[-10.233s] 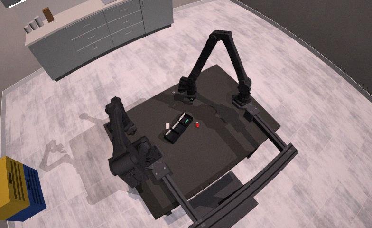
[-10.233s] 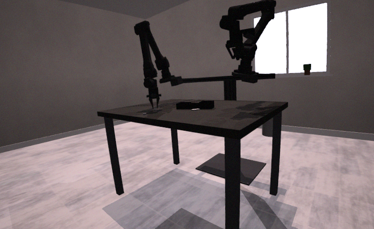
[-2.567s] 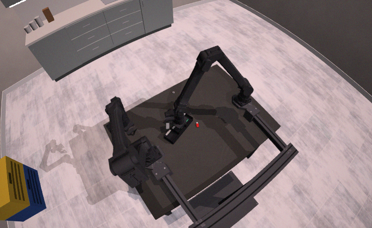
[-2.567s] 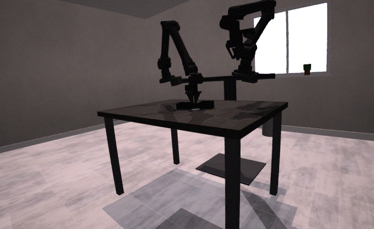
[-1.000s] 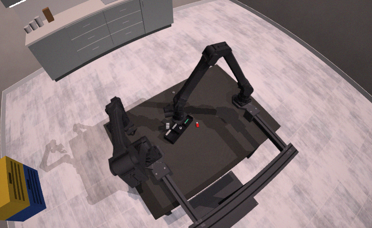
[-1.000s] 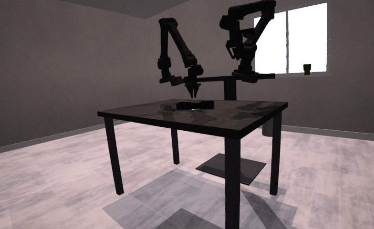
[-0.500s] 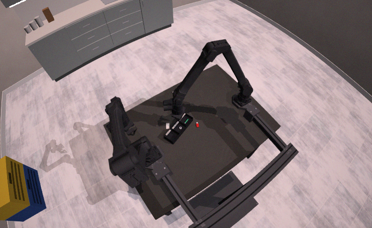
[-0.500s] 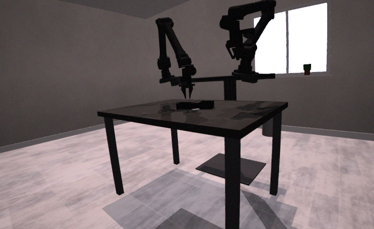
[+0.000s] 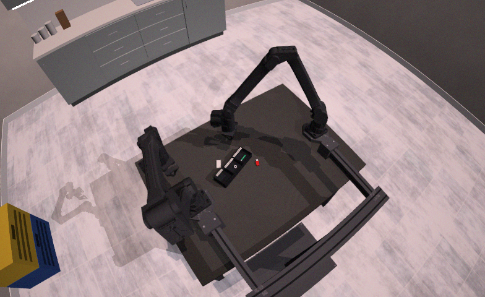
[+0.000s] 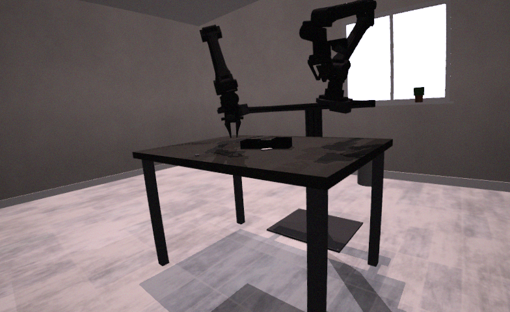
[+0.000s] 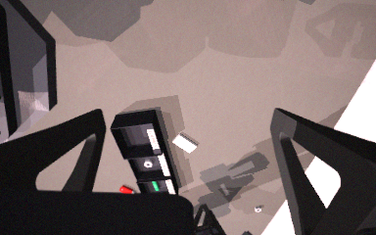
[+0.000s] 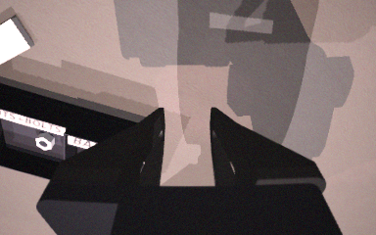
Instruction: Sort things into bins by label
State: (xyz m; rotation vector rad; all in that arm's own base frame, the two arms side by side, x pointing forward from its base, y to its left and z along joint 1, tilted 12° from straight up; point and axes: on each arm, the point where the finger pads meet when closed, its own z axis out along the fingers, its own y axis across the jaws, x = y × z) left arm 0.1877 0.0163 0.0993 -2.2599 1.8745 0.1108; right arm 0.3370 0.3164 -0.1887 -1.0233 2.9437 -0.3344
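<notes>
Right now my right hand is 15 cm past the black labelled bin, 8 cm to the right of it and 5 cm above it. Round my right hand: red usb stick: 19 cm behind, 6 cm to the right, 7 cm below; green battery: 13 cm behind, 6 cm below; white card: 8 cm behind, 14 cm to the left, 7 cm below.
</notes>
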